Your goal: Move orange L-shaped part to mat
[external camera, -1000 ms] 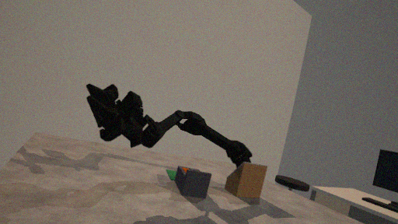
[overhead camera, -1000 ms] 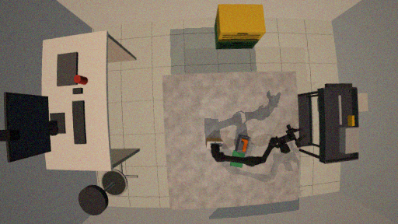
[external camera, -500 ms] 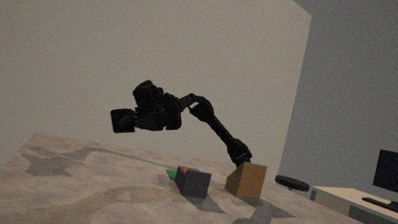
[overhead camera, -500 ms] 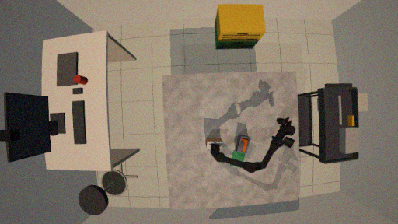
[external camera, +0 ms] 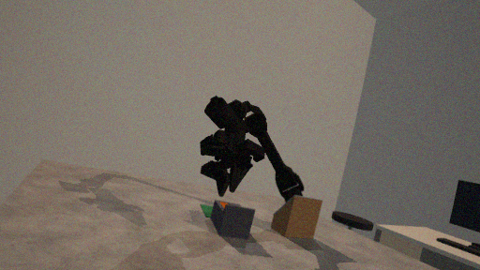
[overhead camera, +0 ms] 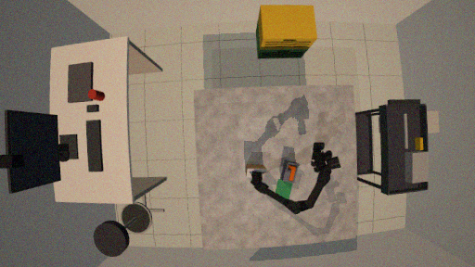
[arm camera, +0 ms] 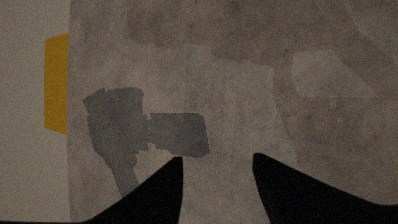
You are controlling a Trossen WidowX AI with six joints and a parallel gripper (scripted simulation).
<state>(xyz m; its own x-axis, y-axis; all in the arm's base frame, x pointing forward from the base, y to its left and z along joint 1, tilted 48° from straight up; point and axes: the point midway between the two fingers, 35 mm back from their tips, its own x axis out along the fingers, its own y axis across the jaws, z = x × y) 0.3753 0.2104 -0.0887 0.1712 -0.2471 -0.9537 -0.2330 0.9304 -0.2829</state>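
The orange L-shaped part lies 20 cm to the right of my gripper tip, 12 cm behind it and 10 cm below it. From my gripper tip the other things lie so: green mat (36 cm to the right, 16 cm below, 14 cm behind).
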